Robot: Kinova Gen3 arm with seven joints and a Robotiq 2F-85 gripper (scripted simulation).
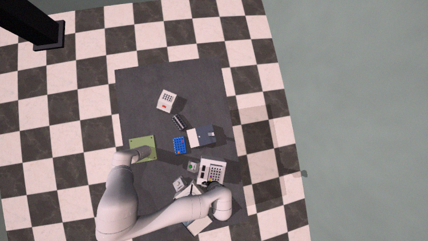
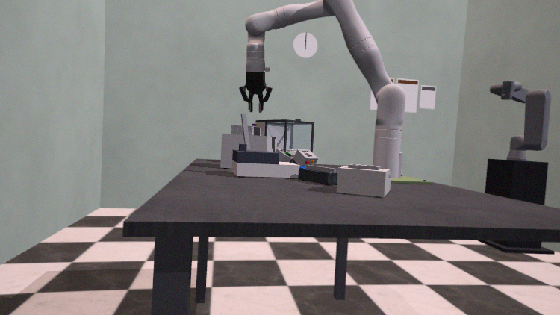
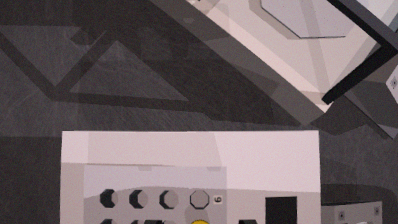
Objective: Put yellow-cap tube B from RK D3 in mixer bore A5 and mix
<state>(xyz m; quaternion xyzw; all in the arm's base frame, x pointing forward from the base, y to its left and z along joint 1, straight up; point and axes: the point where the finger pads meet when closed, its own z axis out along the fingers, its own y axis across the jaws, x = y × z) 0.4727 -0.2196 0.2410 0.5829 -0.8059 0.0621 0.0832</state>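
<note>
The green start key lies 18 cm below my hand, 14 cm behind it and 7 cm to the left of it. The rest, counted from my hand: blue tube rack RK: 23 cm to the left, 23 cm below, 20 cm behind; then print key: 24 cm behind, 18 cm below, 4 cm to the right; then purple-capped tube: 9 cm below, 1 cm to the left.
</note>
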